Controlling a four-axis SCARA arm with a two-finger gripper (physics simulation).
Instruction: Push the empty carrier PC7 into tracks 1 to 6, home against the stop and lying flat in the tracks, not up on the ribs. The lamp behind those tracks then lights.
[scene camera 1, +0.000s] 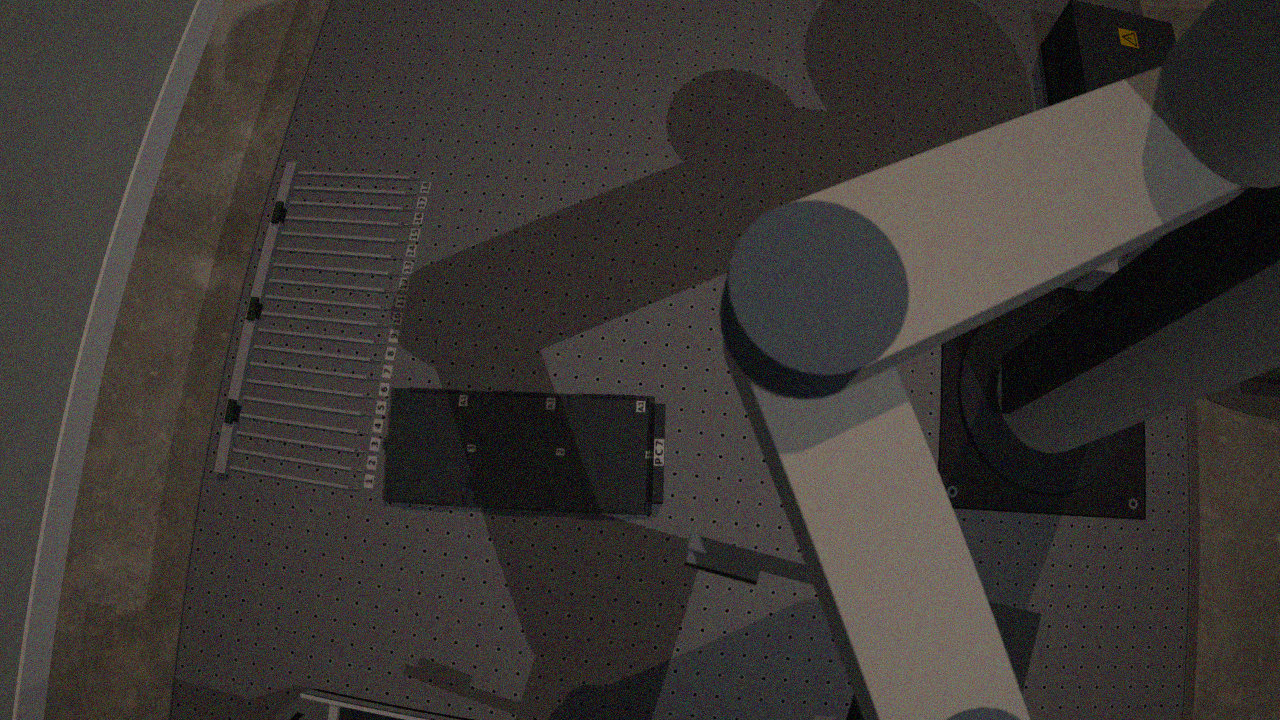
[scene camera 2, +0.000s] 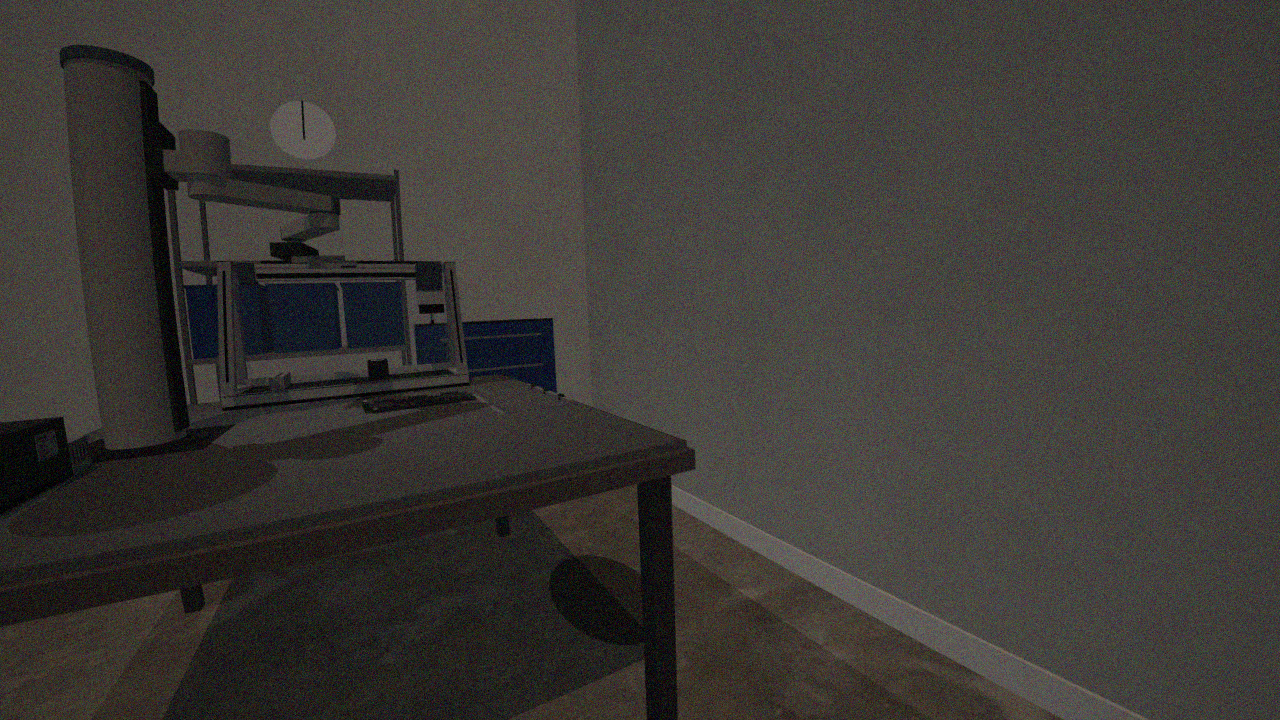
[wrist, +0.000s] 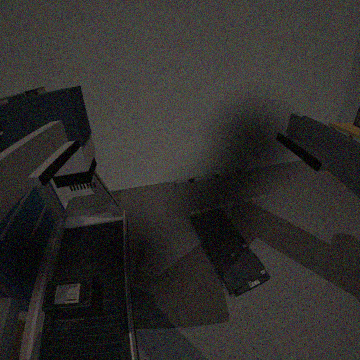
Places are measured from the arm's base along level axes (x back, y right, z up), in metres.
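Pixels of known places: gripper, fingertip midpoint: (scene camera 1: 646, 676) (scene camera 2: 350, 261) (wrist: 180, 124); arm's base, origin of the base link: (scene camera 1: 1042, 398) (scene camera 2: 148, 449).
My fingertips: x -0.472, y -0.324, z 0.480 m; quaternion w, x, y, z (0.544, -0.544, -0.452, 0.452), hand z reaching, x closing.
Note:
For each thing: its top centre in the pictures, then the offset to it from my fingertips. "pt": a spot on its surface instead.
- black carrier PC7, middle of its top: (scene camera 1: 517, 447) (wrist: 226, 240) (scene camera 2: 419, 394) dx -0.166, dy +0.192, dz -0.437 m
- pale stop bar, surface spot: (scene camera 1: 240, 358) pt dx -0.544, dy +0.258, dz -0.452 m
- lamp, middle of its top: (scene camera 1: 229, 410) dx -0.540, dy +0.189, dz -0.445 m
The black carrier PC7 (scene camera 1: 519, 452) (wrist: 227, 250) lies on the perforated table top, its left end beside the labels of tracks 1 to 6 and outside the ribs. In scene camera 1 its long sides look slightly turned from the ribs. The ribbed tracks (scene camera 1: 306, 388) run to a pale stop bar (scene camera 1: 240, 358) at the left. The lamp (scene camera 1: 232, 411) behind tracks 1 to 6 is dark. My gripper (wrist: 180, 124) is open and empty, high above the table and well away from the carrier. In scene camera 2 the gripper is too small to judge.
Two more dark lamps (scene camera 1: 254, 308) (scene camera 1: 279, 212) sit along the stop bar. A tall metal frame (scene camera 2: 454, 322) stands on the table. A tray with a metal rim (wrist: 131, 300) is below my left finger. The arm column (scene camera 2: 125, 250) and a black box (scene camera 1: 1083, 53) (scene camera 2: 31, 456) also stand there.

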